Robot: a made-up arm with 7 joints.
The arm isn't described. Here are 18 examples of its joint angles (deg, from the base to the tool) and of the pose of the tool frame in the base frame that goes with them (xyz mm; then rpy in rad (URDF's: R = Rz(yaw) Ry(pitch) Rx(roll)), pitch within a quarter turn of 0, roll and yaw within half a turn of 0).
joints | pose
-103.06 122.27 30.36 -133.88 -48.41 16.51 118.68 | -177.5 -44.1 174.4 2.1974 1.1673 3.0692
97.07 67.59 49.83 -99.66 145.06 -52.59 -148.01 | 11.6 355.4 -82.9 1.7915 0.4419 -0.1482
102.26 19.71 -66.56 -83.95 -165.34 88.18 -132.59 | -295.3 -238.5 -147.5 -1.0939 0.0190 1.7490
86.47 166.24 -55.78 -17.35 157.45 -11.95 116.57 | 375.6 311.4 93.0 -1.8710 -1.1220 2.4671
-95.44 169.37 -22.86 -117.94 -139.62 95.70 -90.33 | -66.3 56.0 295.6 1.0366 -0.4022 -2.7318
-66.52 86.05 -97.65 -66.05 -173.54 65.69 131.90 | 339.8 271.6 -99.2 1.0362 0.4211 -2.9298
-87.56 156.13 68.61 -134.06 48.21 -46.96 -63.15 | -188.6 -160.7 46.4 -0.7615 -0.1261 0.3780
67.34 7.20 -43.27 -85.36 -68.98 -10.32 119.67 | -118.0 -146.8 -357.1 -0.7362 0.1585 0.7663
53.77 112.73 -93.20 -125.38 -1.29 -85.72 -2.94 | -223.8 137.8 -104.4 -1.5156 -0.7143 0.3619
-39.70 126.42 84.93 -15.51 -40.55 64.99 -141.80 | -124.8 371.9 305.0 1.0634 0.7281 -0.0360
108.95 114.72 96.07 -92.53 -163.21 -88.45 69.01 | 313.9 223.1 2.7 -1.6048 0.9507 3.0366
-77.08 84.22 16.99 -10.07 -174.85 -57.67 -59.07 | 208.2 426.8 145.8 -0.8744 0.4599 3.0064
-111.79 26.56 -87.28 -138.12 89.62 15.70 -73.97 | 48.3 -227.0 -49.3 0.8121 -0.1331 2.5113
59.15 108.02 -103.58 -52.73 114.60 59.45 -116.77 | -227.4 403.8 68.1 -2.2474 0.5563 -1.7516
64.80 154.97 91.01 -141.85 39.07 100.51 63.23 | 151.5 -163.0 21.2 1.3469 -0.6539 -1.2779
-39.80 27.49 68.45 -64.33 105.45 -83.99 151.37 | 285.7 336.9 -83.0 0.9419 0.0592 0.6843
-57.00 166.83 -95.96 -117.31 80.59 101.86 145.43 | 32.8 304.3 50.2 -0.3886 -0.8603 -2.8629
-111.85 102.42 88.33 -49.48 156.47 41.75 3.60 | -147.6 437.2 103.3 1.5465 -0.1505 1.4090
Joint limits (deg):
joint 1: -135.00..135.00
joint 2: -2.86..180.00
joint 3: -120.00..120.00
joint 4: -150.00..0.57
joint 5: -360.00..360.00
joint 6: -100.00..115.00
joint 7: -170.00..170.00
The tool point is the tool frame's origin. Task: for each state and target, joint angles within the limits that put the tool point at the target. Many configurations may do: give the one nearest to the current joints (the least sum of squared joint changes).
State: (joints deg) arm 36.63 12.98 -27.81 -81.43 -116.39 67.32 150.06
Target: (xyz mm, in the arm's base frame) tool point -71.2 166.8 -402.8
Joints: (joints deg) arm 45.74 34.03 -14.46 -68.36 -116.39 67.32 150.06
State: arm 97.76 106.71 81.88 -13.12 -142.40 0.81 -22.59
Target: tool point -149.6 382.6 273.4
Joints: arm 129.52 88.01 80.05 0.45 -142.40 0.81 -22.59
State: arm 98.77 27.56 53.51 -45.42 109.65 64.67 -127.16
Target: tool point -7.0 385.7 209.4
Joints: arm 109.93 68.24 102.34 -69.78 109.65 64.67 -127.16
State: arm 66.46 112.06 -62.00 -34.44 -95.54 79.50 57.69
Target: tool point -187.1 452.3 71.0
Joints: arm 76.46 97.62 -67.65 -24.67 -95.54 79.50 57.69
